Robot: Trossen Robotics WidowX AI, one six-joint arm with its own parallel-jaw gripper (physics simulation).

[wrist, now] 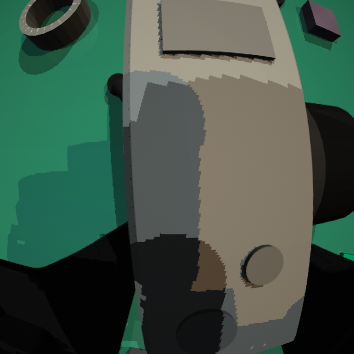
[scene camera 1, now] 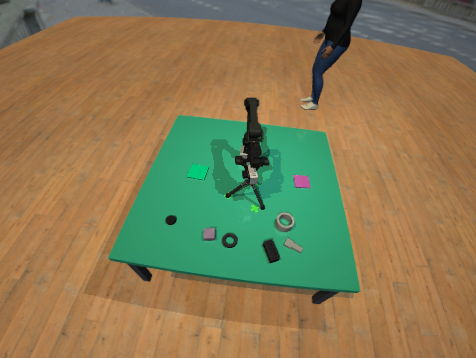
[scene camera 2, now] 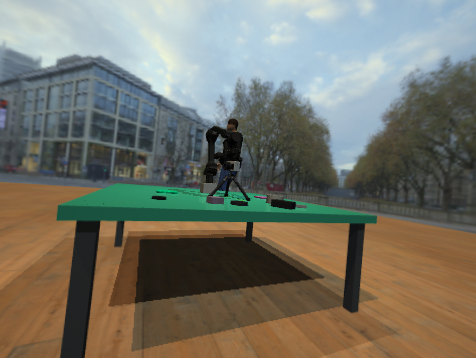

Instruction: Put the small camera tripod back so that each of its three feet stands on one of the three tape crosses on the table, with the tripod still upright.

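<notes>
The small black tripod stands upright near the middle of the green table, carrying a beige camera body. My gripper comes down from above and is shut on the camera body on top of the tripod; its black fingers flank the body in the wrist view. One green tape cross lies just left of the front right foot. A bit of green shows at the front left foot. The third foot and any cross there are hidden behind the arm.
On the table's front half lie a grey tape ring, a black ring, a purple cube, a black box, a grey block and a black disc. A green patch and a magenta patch flank the arm. A person stands beyond the table.
</notes>
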